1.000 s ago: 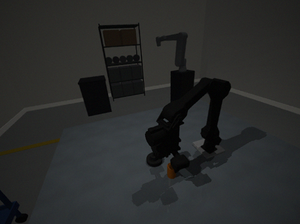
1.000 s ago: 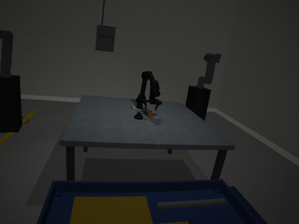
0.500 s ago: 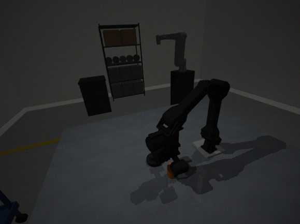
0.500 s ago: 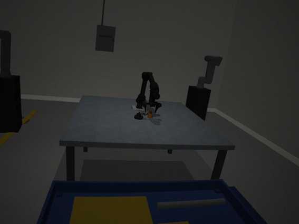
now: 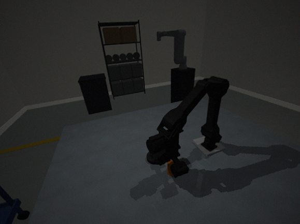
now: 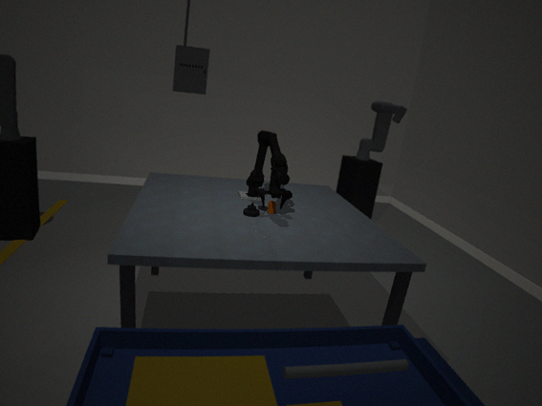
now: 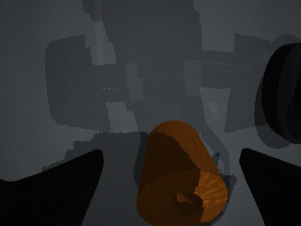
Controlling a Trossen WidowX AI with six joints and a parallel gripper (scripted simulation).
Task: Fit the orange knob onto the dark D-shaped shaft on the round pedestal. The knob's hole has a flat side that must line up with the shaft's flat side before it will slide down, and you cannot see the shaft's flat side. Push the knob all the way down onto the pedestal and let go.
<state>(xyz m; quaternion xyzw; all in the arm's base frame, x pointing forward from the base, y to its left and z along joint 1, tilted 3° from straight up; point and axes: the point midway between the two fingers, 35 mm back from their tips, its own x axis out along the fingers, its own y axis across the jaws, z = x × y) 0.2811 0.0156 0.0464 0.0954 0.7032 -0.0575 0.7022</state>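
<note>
Now: the orange knob right at my gripper tip. Also, from my gripper tip: dark round pedestal (2 cm ahead, 12 cm to the right, 1 cm above).
</note>
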